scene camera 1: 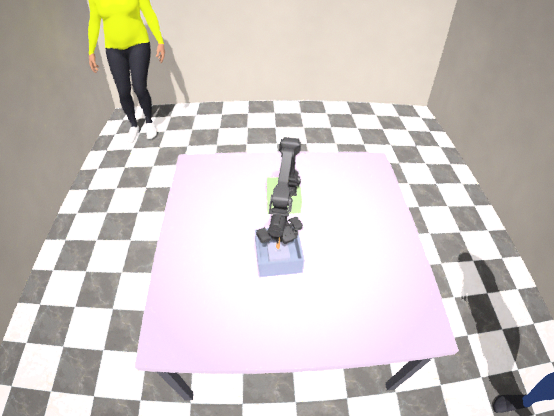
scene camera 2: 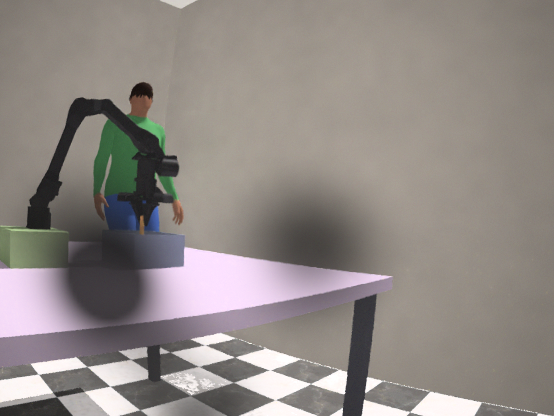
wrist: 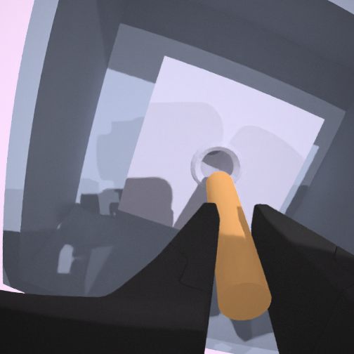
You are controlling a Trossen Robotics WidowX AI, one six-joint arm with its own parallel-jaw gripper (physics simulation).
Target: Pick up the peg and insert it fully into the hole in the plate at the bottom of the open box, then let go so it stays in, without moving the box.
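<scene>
My gripper is shut on the orange peg and holds it roughly upright over the open box. The blue-grey box stands on the table. The pale square plate lies at its bottom. The round hole with a raised rim is in the plate. In the wrist view the peg's lower tip overlaps the near edge of the hole's rim; its height above the plate cannot be told. In the scene camera 2 view the box wall hides the plate and the hole.
The arm's base stands on a green block behind the box. Box walls surround the plate on all sides. The pink table carries both. A person in yellow stands beyond the table, and one in green shows behind the arm.
</scene>
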